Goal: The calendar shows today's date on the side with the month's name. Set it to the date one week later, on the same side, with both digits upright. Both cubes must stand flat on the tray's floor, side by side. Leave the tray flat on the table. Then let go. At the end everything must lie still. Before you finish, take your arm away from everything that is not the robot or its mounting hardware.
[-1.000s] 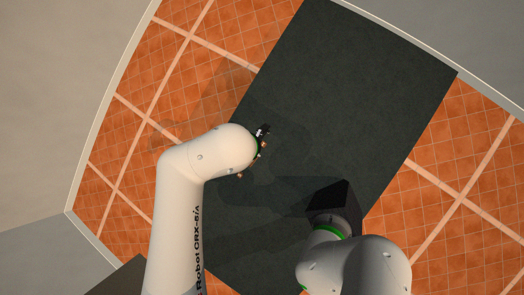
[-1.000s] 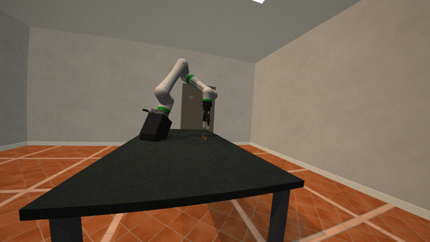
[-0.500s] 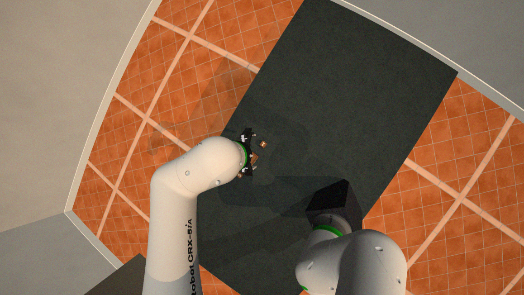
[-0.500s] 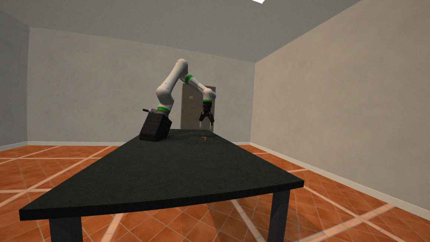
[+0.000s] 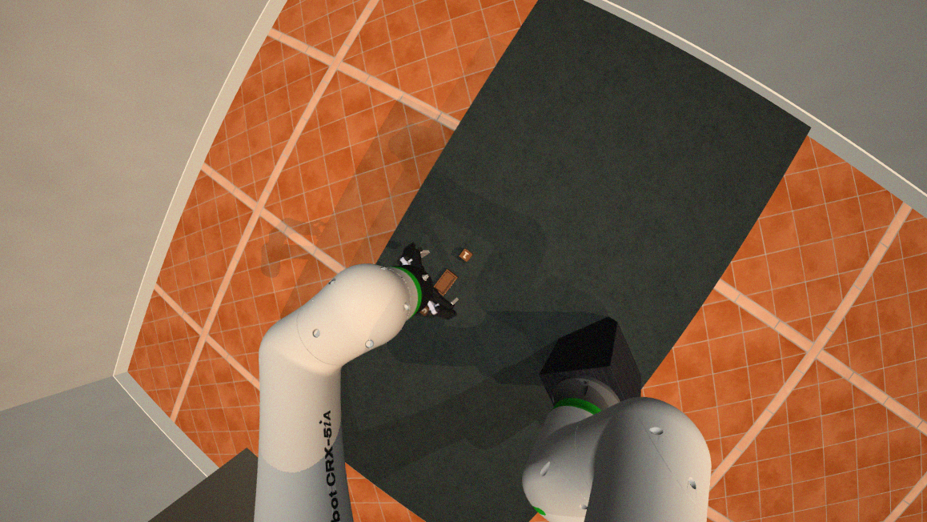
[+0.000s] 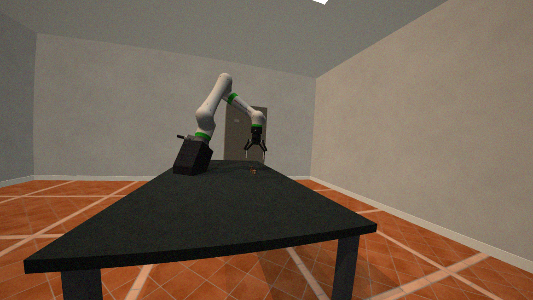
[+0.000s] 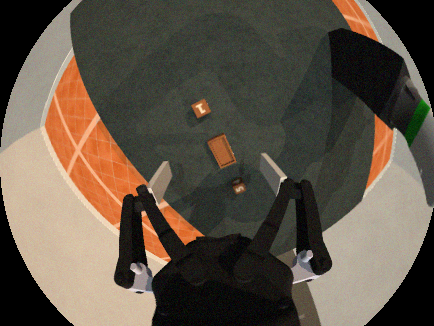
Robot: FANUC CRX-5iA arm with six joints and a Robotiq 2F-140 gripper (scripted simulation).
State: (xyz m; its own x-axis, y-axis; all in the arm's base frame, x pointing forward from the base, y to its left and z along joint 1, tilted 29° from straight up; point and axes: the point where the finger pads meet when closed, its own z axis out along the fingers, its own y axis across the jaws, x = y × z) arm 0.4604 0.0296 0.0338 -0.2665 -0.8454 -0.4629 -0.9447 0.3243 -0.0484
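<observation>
My gripper is now 130 mm to the right of the brown cube, 110 mm above it and 20 mm past it. The rest, counted from my hand: brown tray 120 mm below, 20 mm to the left, 10 mm behind.
</observation>
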